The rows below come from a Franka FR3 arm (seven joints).
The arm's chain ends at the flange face. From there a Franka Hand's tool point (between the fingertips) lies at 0.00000 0.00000 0.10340 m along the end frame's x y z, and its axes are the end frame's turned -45 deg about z.
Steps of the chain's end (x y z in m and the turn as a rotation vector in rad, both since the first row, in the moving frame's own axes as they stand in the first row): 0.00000, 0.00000, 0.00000, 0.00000, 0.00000, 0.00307; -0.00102, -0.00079, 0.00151, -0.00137, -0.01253, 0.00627; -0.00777, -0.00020, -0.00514, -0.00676, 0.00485, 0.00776; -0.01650, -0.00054, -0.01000, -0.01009, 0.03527, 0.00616; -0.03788, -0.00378, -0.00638, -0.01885, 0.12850, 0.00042
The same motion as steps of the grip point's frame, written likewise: 0.00000, 0.00000, 0.00000, 0.00000, 0.00000, 0.00307; -0.00118, -0.00210, 0.00150, 0.00789, -0.00983, 0.00627; -0.00550, -0.00479, -0.00514, -0.00821, -0.00135, 0.00776; -0.00946, -0.00873, -0.01007, -0.03207, 0.01780, 0.00616; -0.01612, -0.01871, -0.00725, -0.10419, 0.07753, 0.00042
